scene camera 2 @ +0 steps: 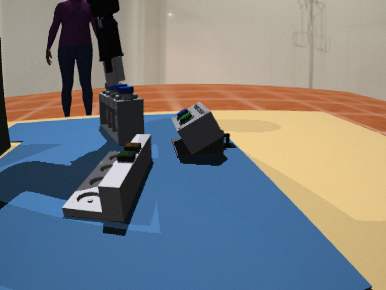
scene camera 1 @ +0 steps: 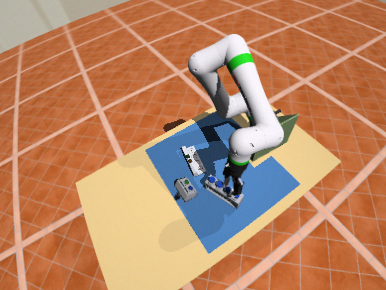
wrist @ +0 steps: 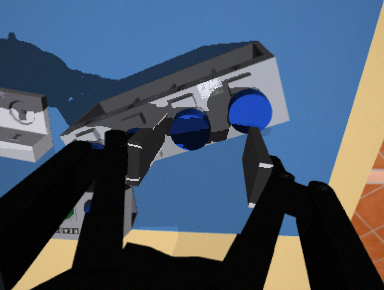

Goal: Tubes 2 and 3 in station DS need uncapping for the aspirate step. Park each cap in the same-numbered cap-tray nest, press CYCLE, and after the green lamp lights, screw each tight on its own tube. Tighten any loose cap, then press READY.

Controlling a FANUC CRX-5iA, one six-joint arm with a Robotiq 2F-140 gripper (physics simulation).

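Frame: origin at the arm's base, x left, y up, z ahead, level; metres.
Seen in the pictures: gripper, fingertip midpoint: (scene camera 2: 116, 83) (scene camera 1: 229, 191) (wrist: 205, 136).
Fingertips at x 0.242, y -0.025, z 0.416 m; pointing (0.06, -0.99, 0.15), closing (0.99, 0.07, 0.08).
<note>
Offsets run from my fingertips to a thing's middle. "*": to the spot under its first point.
The tube station @(dx -0.037, dy -0.071, dz +0.009 m) (scene camera 1: 220, 197) (scene camera 2: 131, 120) (wrist: 279, 102) is a long grey rack with blue caps in a row. In the wrist view, the rightmost cap @(dx +0.035, dy -0.006, dz -0.022 m) (wrist: 250, 111) and the one beside it @(dx -0.013, dy -0.008, dz -0.002 m) (wrist: 190, 130) show clearly; the others are partly hidden behind the left finger. My gripper (scene camera 1: 232, 190) (scene camera 2: 114, 75) (wrist: 205, 136) is open and empty, close above the rack, its fingers on either side of that second cap from the right. Tube numbers are not readable. The white cap tray @(dx -0.335, dy -0.095, dz +0.043 m) (scene camera 2: 125, 200) (wrist: 22, 145) has round nests; those seen in scene camera 2 look empty.
A tilted grey button box @(dx -0.170, dy -0.080, dz +0.185 m) (scene camera 1: 185, 191) (scene camera 2: 200, 131) carries a green button @(dx -0.194, dy -0.058, dz +0.165 m) (scene camera 2: 185, 117) and a blue button @(dx -0.149, dy -0.058, dz +0.162 m) (scene camera 2: 182, 113). A dark green block @(* dx -0.369, dy -0.070, dz +0.069 m) (scene camera 2: 125, 156) and an orange-brown block @(* dx -0.326, dy -0.069, dz +0.074 m) (scene camera 2: 132, 146) sit on the tray. A green panel (scene camera 1: 286, 134) stands near the arm's base.
</note>
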